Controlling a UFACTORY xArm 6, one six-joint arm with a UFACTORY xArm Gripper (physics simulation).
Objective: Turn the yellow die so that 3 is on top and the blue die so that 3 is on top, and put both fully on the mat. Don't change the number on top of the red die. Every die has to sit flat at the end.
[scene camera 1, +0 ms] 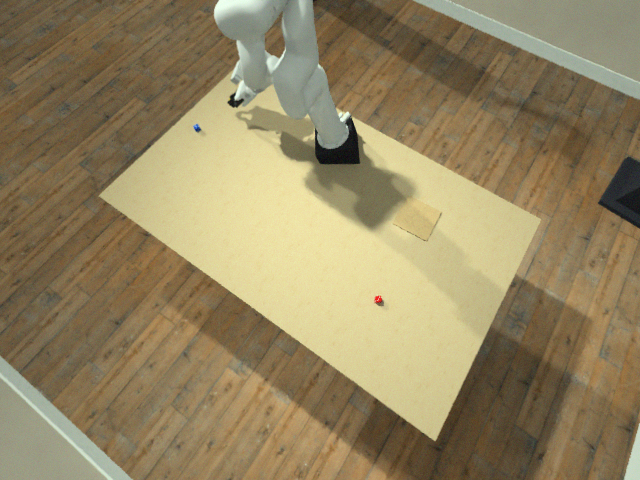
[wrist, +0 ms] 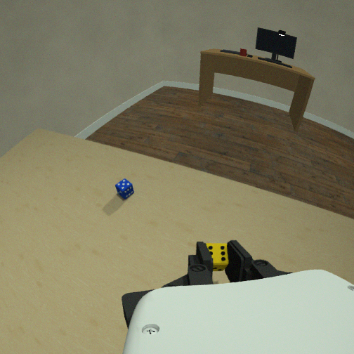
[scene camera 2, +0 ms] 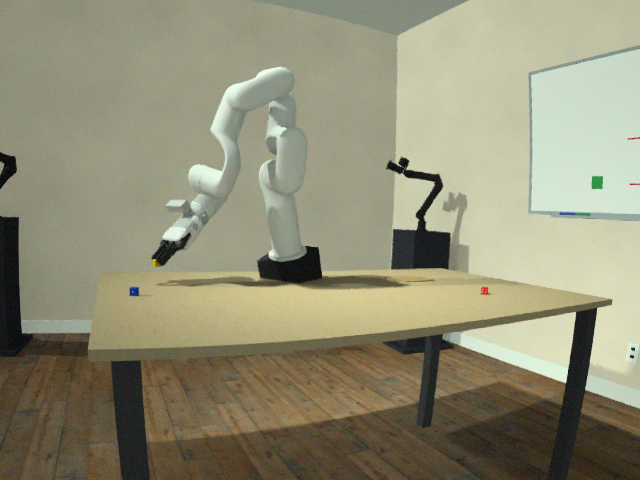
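My gripper [scene camera 1: 234, 101] [scene camera 2: 160, 257] [wrist: 214, 256] is shut on the yellow die [scene camera 2: 155, 262] [wrist: 218, 255], above the table near its back left corner in the scene camera 2 view. A six-pip face of the yellow die shows in the wrist view. The blue die [scene camera 1: 196, 127] [scene camera 2: 134, 291] [wrist: 124, 189] sits flat on the table, apart from the gripper, with what looks like five on top. The red die [scene camera 1: 378, 299] [scene camera 2: 484, 290] sits on the table far from the gripper; its top number is too small to tell. The thin square mat [scene camera 1: 417, 220] [scene camera 2: 419, 280] bears no die.
The arm's black base [scene camera 1: 337, 153] [scene camera 2: 290, 269] stands on the table [scene camera 1: 248, 222] [scene camera 2: 310, 315] [wrist: 55, 240], between the gripper and the mat. The blue die is near the table's left edge in the scene camera 2 view. A desk with a monitor [wrist: 276, 43] stands beyond the table.
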